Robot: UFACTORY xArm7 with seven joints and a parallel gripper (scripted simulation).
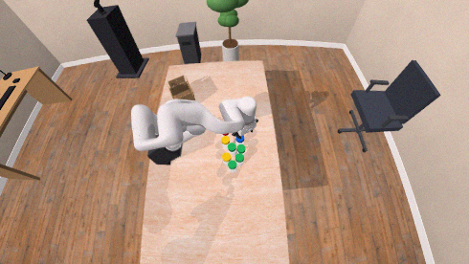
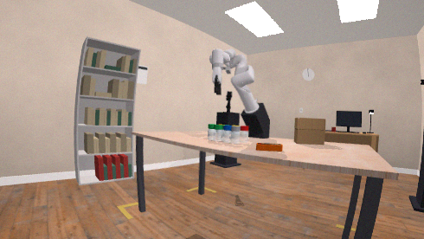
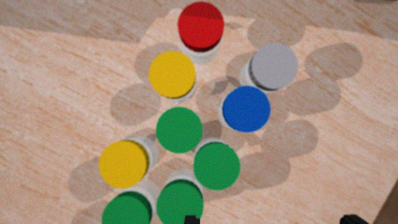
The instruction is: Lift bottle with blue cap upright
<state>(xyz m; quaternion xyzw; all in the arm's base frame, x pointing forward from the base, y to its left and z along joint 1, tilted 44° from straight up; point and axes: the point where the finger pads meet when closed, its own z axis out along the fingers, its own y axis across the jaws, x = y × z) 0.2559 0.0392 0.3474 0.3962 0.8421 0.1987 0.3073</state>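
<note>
Right now my hand is 30 mm past the blue-capped bottle, 70 mm to the right of it and 260 mm above it. Also, from my hand: red-capped bottle (130 mm behind, 120 mm to the left, 260 mm below); grey-capped bottle (40 mm behind, 130 mm to the left, 260 mm below).
</note>
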